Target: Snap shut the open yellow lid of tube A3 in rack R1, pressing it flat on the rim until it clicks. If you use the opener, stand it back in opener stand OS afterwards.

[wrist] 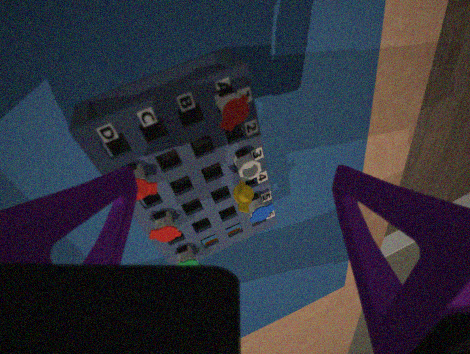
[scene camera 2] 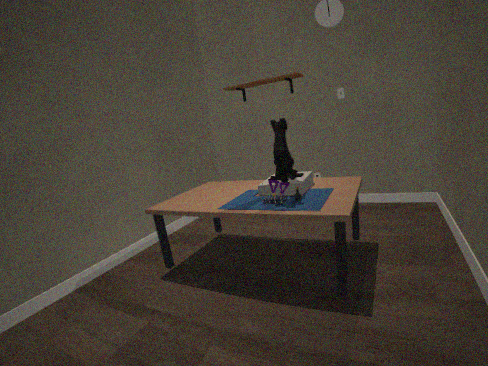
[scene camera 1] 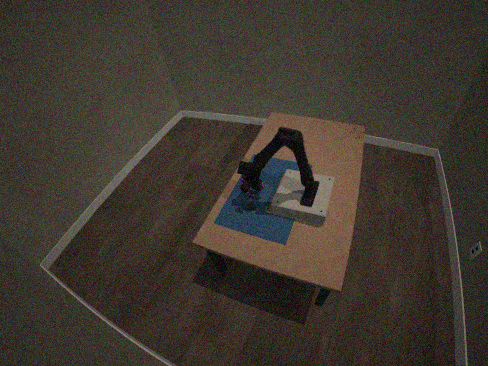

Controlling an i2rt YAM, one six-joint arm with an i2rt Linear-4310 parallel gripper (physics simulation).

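Where they show: gripper, fingertip midpoint: [wrist: 234,176] [scene camera 2: 277,193]; arm's base, origin of the base link: [scene camera 1: 310,193].
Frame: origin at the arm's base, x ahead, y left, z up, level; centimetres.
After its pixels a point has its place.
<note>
Rack R1 [wrist: 192,165] @(z -5.1, x 35.0, y 4.2 cm) is a grey block with lettered columns and numbered rows, tilted in the wrist view. In column A, near row 3, an open tube shows its pale round rim [wrist: 249,170] @(z -4.6, x 38.0, y 2.8 cm). Its yellow lid [wrist: 243,193] @(z -3.0, x 37.0, y 2.8 cm) hangs open beside the rim, on the side toward the blue-lidded tube. My gripper [scene camera 1: 252,188] @(z -2.3, x 36.6, y 4.9 cm) [scene camera 2: 278,192] @(z -2.3, x 36.6, y 4.9 cm) [wrist: 234,176] @(z -2.3, x 36.6, y 4.9 cm) is open, with purple fingers wide apart above the rack and nothing between their tips. The opener and stand OS cannot be clearly identified.
Red lids [wrist: 235,112] @(z -4.0, x 37.7, y 7.1 cm) [wrist: 146,189] @(z -4.0, x 32.4, y 4.8 cm) [wrist: 165,233] @(z -4.0, x 32.1, y 1.3 cm), a blue lid [wrist: 261,213] @(z -4.0, x 38.0, y -0.5 cm) and a green lid [wrist: 189,262] @(z -4.0, x 32.5, y -2.3 cm) top other tubes. A small dark upright object [scene camera 2: 298,195] @(z -4.6, x 33.3, y 16.9 cm) stands beside the rack on the blue mat [scene camera 1: 270,231] @(z -8.1, x 15.1, y 27.3 cm) [scene camera 2: 320,200] @(z -8.2, x 32.0, y 29.9 cm). A white box [scene camera 1: 300,216] @(z -4.9, x 1.6, y 14.3 cm) lies behind, under the arm's base.
</note>
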